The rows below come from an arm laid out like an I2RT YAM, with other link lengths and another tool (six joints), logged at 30 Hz.
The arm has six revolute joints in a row. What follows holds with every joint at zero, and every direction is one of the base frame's. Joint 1 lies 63.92 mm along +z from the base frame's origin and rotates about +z. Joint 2 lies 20.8 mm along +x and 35.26 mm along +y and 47.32 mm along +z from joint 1 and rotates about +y. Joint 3 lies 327.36 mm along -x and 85.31 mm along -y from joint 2 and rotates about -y. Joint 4 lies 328.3 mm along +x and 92.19 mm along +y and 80.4 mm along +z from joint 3 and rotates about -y. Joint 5 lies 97.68 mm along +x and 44.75 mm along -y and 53.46 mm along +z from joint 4 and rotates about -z. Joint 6 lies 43.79 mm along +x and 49.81 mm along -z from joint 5 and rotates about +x. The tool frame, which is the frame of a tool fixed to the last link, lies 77 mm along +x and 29 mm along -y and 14 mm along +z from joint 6; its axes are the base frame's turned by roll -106.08, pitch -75.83 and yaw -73.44 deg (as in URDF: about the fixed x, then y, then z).
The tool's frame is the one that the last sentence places.
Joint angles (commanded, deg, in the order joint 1, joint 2, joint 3, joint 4, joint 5, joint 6), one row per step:
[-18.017, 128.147, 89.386, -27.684, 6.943, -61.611]
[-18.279, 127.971, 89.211, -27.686, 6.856, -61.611]
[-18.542, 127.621, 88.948, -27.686, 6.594, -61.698]
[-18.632, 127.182, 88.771, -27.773, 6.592, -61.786]
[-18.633, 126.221, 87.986, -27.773, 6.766, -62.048]
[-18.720, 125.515, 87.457, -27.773, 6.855, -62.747]
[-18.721, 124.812, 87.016, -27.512, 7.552, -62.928]
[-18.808, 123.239, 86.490, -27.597, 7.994, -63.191]
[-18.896, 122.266, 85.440, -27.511, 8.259, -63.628]
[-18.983, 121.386, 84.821, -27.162, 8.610, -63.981]
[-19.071, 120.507, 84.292, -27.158, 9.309, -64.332]
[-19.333, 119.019, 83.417, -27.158, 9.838, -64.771]
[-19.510, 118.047, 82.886, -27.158, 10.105, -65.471]
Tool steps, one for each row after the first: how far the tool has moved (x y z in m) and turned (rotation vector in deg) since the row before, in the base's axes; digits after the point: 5 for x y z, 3 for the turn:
[-0.00169, -0.00238, 0.00060, 0.076, -0.024, -0.227]
[-0.00183, -0.00190, 0.00180, 0.171, -0.138, -0.079]
[-0.00107, -0.00066, 0.00329, -0.084, -0.146, -0.009]
[-0.00331, 0.00087, 0.00463, -0.297, -0.053, 0.166]
[-0.00240, 0.00000, 0.00367, -0.375, 0.028, 0.510]
[-0.00144, -0.00096, 0.00501, -0.832, -0.246, -0.126]
[-0.00247, -0.00101, 0.01289, -0.782, -0.713, -0.039]
[-0.00503, 0.00036, 0.00265, -0.386, 0.188, 0.187]
[-0.00221, -0.00082, 0.00550, -0.624, -0.376, 0.073]
[-0.00312, -0.00128, 0.00546, -0.835, -0.029, -0.089]
[-0.00528, -0.00210, 0.00909, -0.808, -0.290, -0.116]
[-0.00320, -0.00109, 0.00611, -0.630, -0.117, 0.312]

